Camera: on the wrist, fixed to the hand. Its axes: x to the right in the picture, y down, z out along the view.
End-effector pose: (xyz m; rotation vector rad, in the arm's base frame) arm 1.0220 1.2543 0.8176 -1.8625 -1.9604 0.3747
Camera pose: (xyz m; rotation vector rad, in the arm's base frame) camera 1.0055 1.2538 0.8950 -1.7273 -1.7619 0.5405
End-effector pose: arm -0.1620 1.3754 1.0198 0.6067 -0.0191 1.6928
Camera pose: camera -0.1392 1.4150 0.9551 0.7440 0.2257 1.7549
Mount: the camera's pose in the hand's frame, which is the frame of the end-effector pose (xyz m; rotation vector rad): 0.0083 -0.0504 -0.0605 0.2471 0.0572 0.0303
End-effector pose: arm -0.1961 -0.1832 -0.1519 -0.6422 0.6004 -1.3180
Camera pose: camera -0.2725 -0.2032 -0.1573 -0.3930 0.4816 -1.3596
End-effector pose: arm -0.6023 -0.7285 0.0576 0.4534 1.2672 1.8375
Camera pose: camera -0.6271 -0.7505 -0.0143 0.5590 1.5428 1.7362
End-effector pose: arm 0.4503 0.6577 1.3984 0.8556 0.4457 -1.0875
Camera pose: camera 0.4134 0.6904 1.3364 1.1100 0.3487 -1.1065
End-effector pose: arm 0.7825 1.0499 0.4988 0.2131 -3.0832 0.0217
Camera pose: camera 0.7843 0.9999 0.5602 0.1718 -3.0196 0.4038
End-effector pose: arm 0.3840 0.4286 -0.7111 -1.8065 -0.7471 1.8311
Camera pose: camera 0.4415 0.4754 -0.6834 -1.7093 -0.4520 1.7946
